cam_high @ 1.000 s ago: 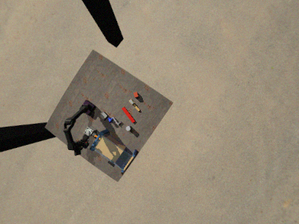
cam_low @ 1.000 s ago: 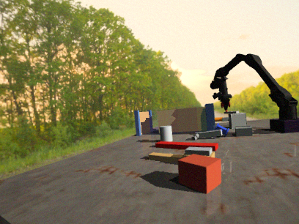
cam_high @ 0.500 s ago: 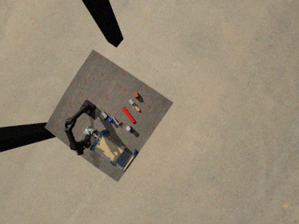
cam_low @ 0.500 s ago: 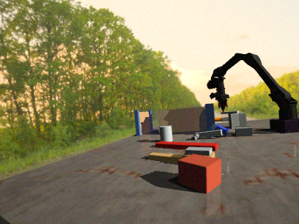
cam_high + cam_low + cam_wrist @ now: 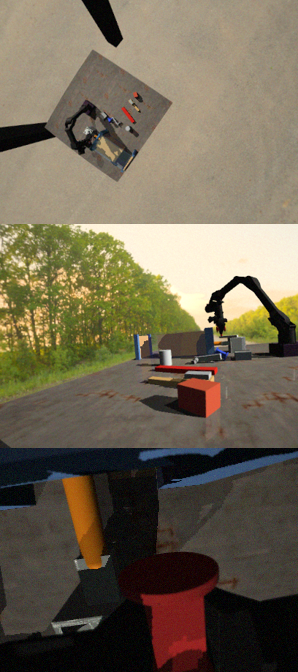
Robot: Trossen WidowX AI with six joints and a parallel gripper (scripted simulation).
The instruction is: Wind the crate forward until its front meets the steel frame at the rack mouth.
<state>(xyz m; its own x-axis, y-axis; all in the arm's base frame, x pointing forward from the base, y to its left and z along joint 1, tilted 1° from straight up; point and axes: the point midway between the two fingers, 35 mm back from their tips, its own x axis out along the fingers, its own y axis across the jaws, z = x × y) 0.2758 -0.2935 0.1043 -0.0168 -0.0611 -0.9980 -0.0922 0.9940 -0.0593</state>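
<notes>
Right now the winch handle with red grip is 3 cm behind my gripper tip, 2 cm to the left of it and 1 cm below it. The rest, counted from my gripper tip: blue-framed guard cubby: 32 cm ahead, 7 cm to the left, 4 cm below; then red knob: 2 cm above; then winch: 10 cm behind, 8 cm below, 4 cm to the left.
</notes>
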